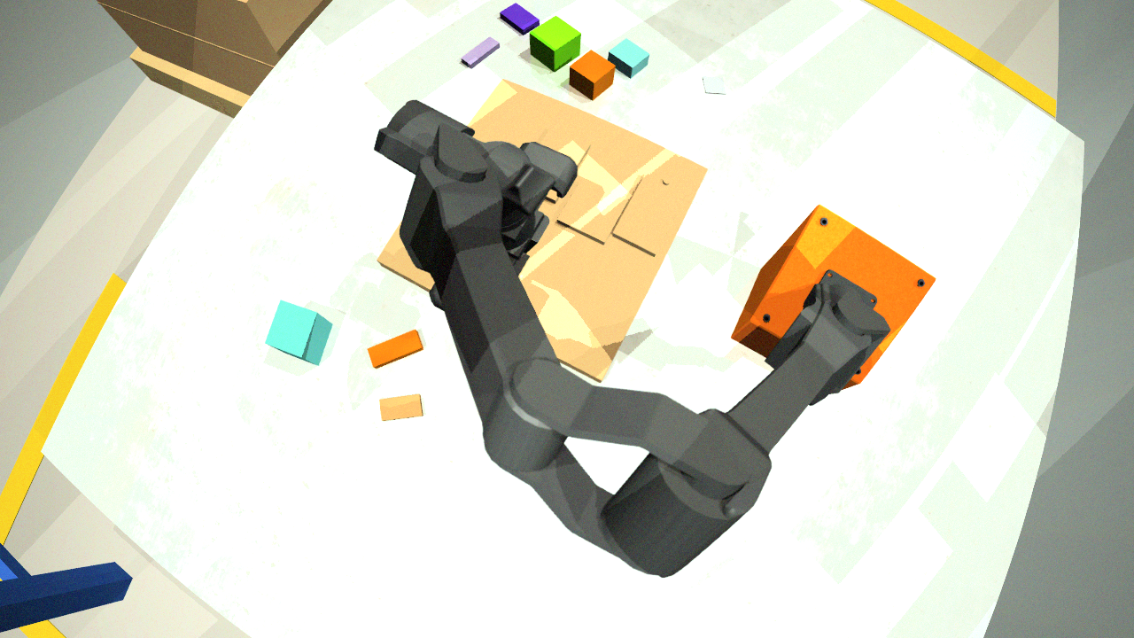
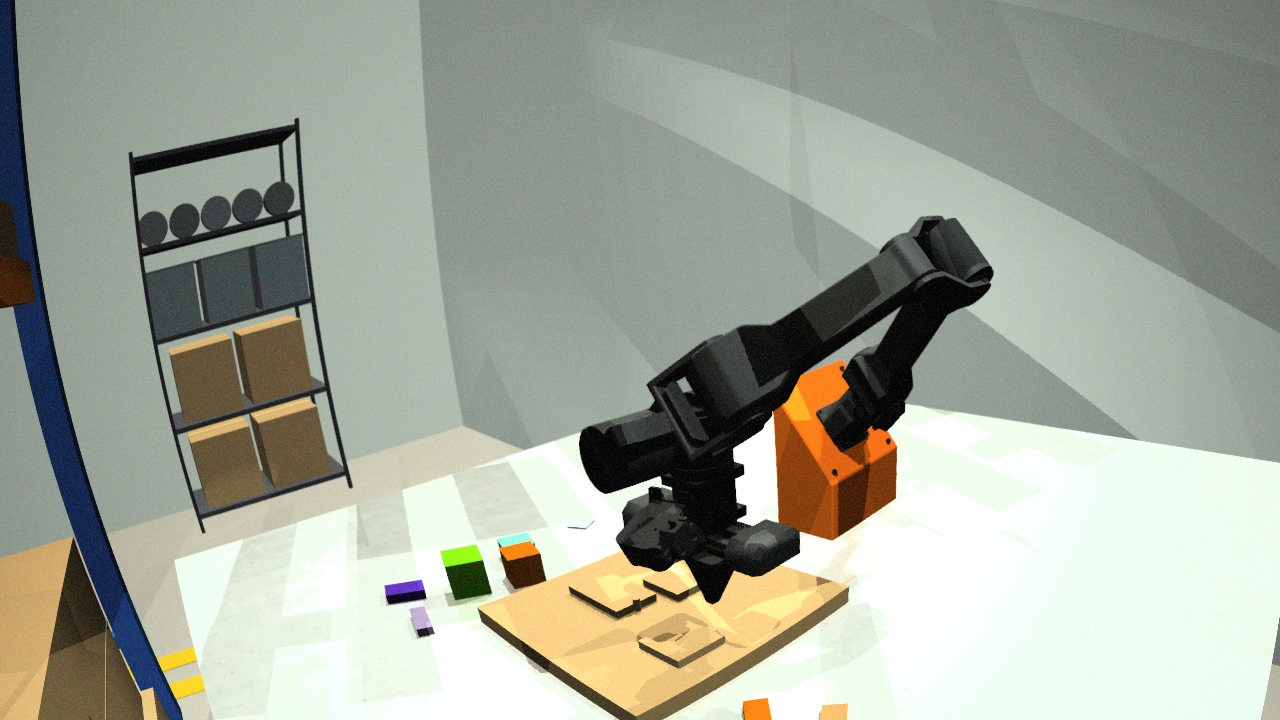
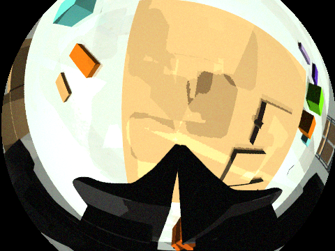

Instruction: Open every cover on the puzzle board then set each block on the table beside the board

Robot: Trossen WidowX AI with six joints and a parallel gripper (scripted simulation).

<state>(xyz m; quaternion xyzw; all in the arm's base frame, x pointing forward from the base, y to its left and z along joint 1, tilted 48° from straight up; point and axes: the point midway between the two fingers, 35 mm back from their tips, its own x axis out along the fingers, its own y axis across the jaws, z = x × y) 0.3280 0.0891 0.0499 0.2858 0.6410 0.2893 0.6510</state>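
The orange flat piece lies 80 mm ahead of my gripper tip, 140 mm to the left of it and 50 mm below it. From my gripper tip the other things lie so: orange cube 50 mm ahead, 290 mm to the right, 30 mm below; then tan slab 40 mm ahead, 200 mm to the left, 50 mm below; then teal cube 190 mm ahead, 190 mm to the left, 30 mm below.
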